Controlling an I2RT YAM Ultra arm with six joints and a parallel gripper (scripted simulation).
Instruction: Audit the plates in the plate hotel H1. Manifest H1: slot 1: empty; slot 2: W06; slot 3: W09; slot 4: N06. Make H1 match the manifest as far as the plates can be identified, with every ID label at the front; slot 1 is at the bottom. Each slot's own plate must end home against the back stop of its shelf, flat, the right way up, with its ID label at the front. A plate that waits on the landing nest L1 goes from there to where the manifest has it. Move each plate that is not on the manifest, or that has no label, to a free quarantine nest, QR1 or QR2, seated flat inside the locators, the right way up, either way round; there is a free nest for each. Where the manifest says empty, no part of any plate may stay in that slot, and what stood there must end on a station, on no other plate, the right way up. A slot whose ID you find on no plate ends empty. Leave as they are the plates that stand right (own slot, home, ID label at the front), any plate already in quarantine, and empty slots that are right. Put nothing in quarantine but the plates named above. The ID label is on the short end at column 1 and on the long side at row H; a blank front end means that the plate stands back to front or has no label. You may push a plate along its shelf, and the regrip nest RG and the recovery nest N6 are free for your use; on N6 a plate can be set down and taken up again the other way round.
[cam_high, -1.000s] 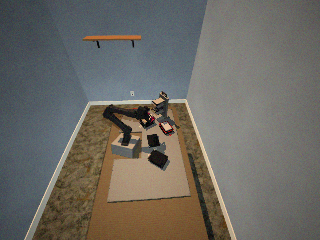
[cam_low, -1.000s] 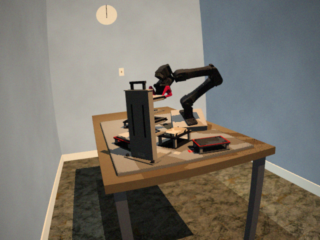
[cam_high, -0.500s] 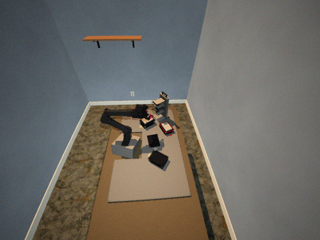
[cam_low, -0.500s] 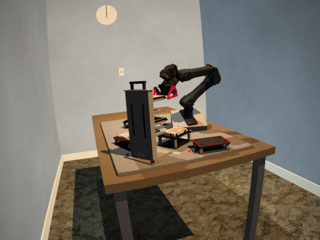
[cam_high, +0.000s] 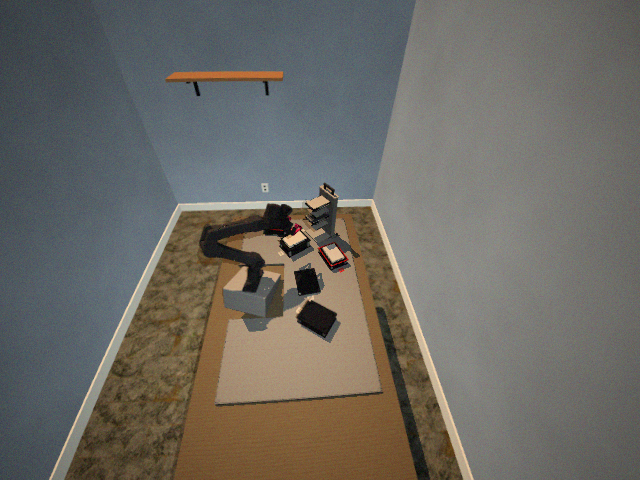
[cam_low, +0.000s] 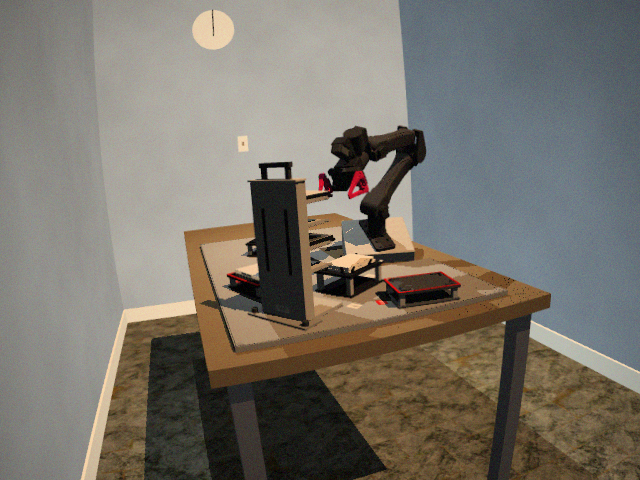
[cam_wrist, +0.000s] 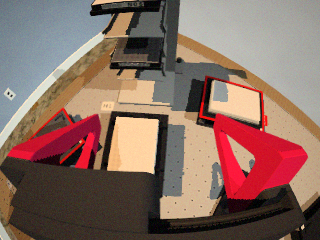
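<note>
The tan well plate is 18 cm below my hand, 5 cm to the left of it and 2 cm behind it. Also, from my hand: dark plate: 17 cm to the left, 12 cm ahead, 8 cm below; grey back panel: 22 cm to the left, 18 cm ahead, 9 cm below; H1 tag: 25 cm below, 21 cm to the left, 2 cm ahead.
</note>
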